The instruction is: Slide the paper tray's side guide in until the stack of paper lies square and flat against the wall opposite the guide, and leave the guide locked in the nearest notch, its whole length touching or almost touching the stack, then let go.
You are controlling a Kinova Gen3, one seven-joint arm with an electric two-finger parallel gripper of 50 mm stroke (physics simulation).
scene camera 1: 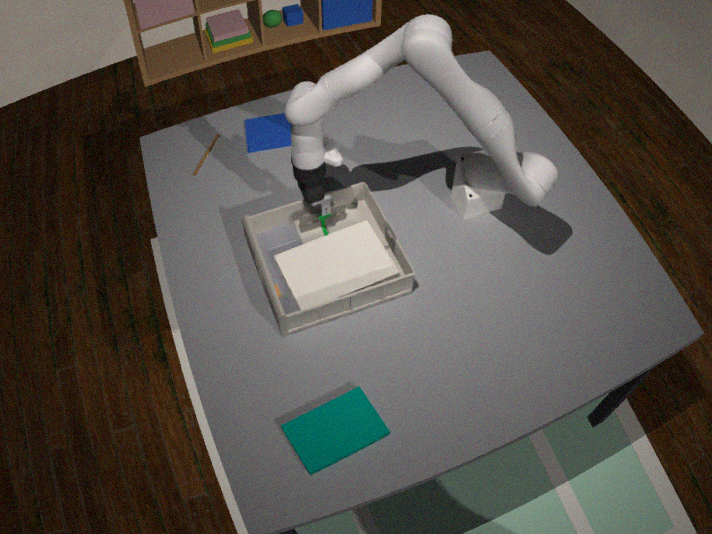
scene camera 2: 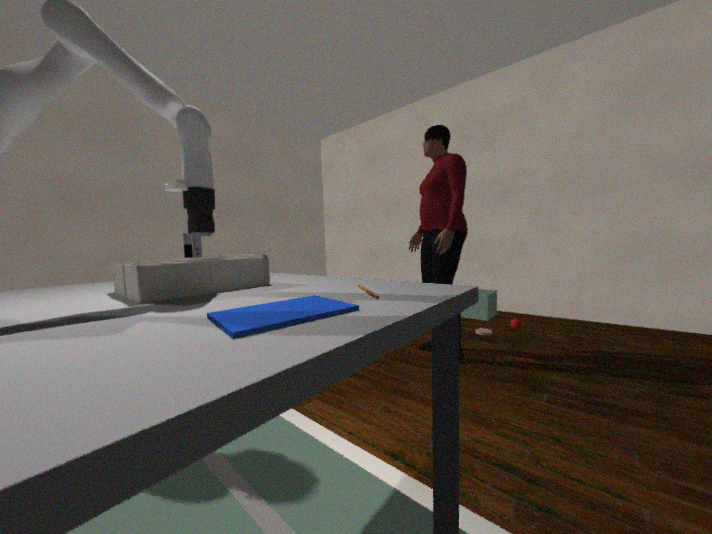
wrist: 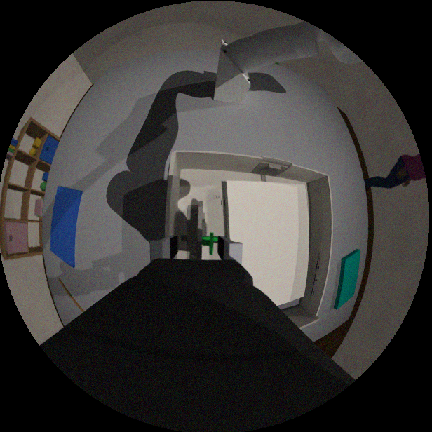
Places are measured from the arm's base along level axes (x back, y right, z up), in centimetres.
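Pixels of known places: gripper, between the fingertips: (scene camera 1: 322,205) (scene camera 2: 193,257); arm's base, origin of its link: (scene camera 1: 480,171).
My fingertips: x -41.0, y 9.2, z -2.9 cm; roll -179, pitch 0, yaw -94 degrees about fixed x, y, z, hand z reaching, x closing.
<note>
For each thing: its top centre in the pictures, then the offset to it from my fingertips.
- paper tray, centre of its top: (scene camera 1: 324,242) (scene camera 2: 191,256) dx -4.1, dy -10.5, dz +0.1 cm
- white paper stack, centre of its top: (scene camera 1: 335,263) dx -2.9, dy -13.9, dz -5.3 cm
- grey side guide, centre of its top: (scene camera 1: 323,212) dx -0.2, dy -1.1, dz -1.4 cm
- blue flat panel, centre of its top: (scene camera 2: 284,309) (scene camera 1: 279,129) dx +3.8, dy +40.6, dz -8.7 cm
- thin brown stick, centre of its top: (scene camera 2: 366,289) (scene camera 1: 206,153) dx -19.8, dy +41.8, dz -8.8 cm
- teal flat panel, centre of its top: (scene camera 1: 334,429) dx -21.1, dy -51.1, dz -7.7 cm
The paper tray (scene camera 1: 347,305) (scene camera 2: 178,280) (wrist: 320,235) stands on the table. The white paper stack (scene camera 1: 336,261) (wrist: 267,235) lies inside, near the wall opposite the guide; a thin dark wedge shows along its side there in scene camera 1. The grey side guide (scene camera 1: 310,220) (wrist: 194,220) stands upright on the other side, with a gap between it and the stack. Its green lever (scene camera 1: 324,225) (wrist: 211,242) points toward the stack. My gripper (scene camera 1: 319,206) (wrist: 197,244) is open and empty, low over the guide; in the wrist view the guide and lever appear between the fingertips. The guide's notches are hidden.
A blue flat panel (scene camera 1: 267,133) (scene camera 2: 281,316) (wrist: 66,225) and a thin brown stick (scene camera 1: 206,155) (scene camera 2: 368,292) lie beyond the tray's guide side. A teal flat panel (scene camera 1: 335,429) (wrist: 347,279) lies off the opposite side. The tray walls rise around the stack and guide.
</note>
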